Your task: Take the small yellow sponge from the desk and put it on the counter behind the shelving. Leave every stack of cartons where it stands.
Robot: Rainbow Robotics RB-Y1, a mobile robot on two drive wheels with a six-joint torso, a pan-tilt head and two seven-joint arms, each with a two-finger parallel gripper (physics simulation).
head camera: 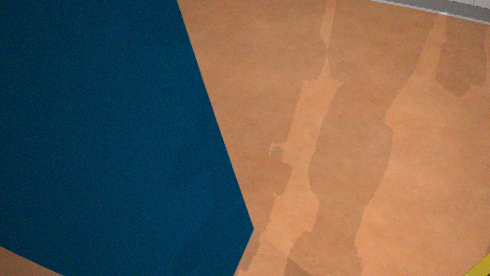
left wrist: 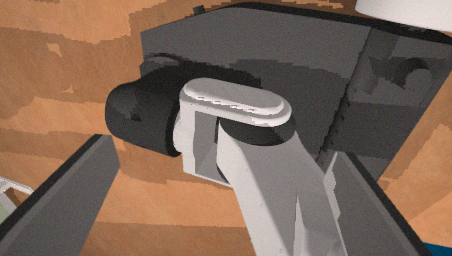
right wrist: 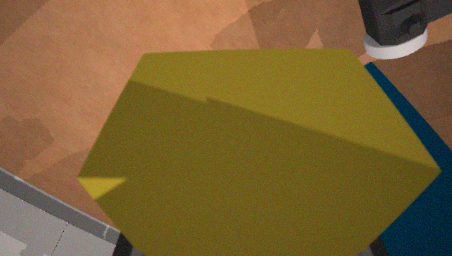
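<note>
The yellow sponge fills the middle of the right wrist view, and one corner of it shows at the bottom right of the head view. My right gripper is shut on it; the dark fingertips show at its two lower sides, and it is held above the floor. My left gripper is open and empty, with its fingers wide apart. The counter's low front and grey plinth show at the top right of the head view and the lower left of the right wrist view. Its top is hidden from these views.
A large blue panel covers the left of the head view and stands beside the sponge in the right wrist view. Brown floor lies between it and the counter. My dark base shows beyond the left fingers. No cartons show.
</note>
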